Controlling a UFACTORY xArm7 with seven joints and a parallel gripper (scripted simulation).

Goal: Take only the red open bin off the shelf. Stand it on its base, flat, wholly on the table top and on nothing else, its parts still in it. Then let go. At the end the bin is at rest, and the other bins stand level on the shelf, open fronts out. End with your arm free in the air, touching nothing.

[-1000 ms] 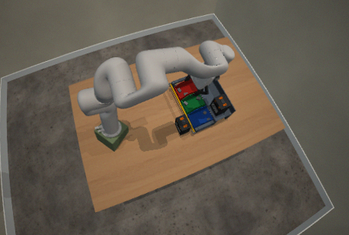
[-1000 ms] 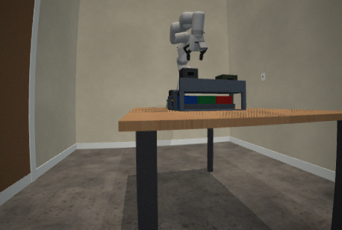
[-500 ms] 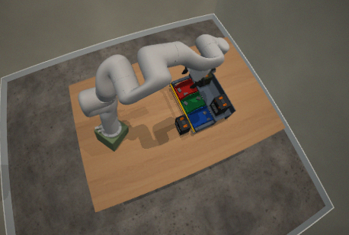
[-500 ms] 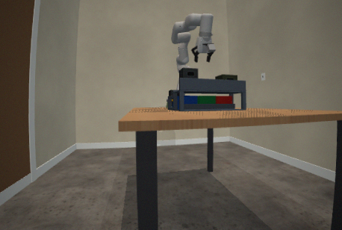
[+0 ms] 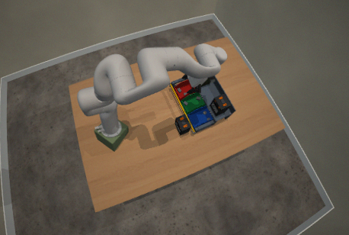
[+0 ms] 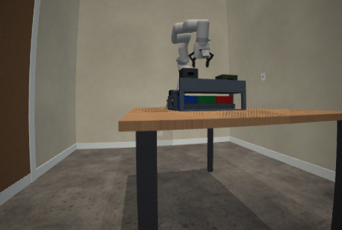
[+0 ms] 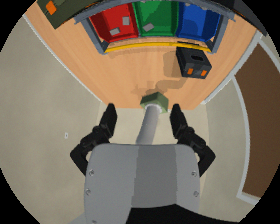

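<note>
The yellow line is 230 mm below my hand, 30 mm to the right of it and 30 mm behind it. Round my hand: red bin: 250 mm below, 90 mm to the left, 70 mm ahead; then green bin: 250 mm below, 80 mm ahead, 30 mm to the right; then blue bin: 250 mm below, 140 mm to the right, 80 mm ahead.
</note>
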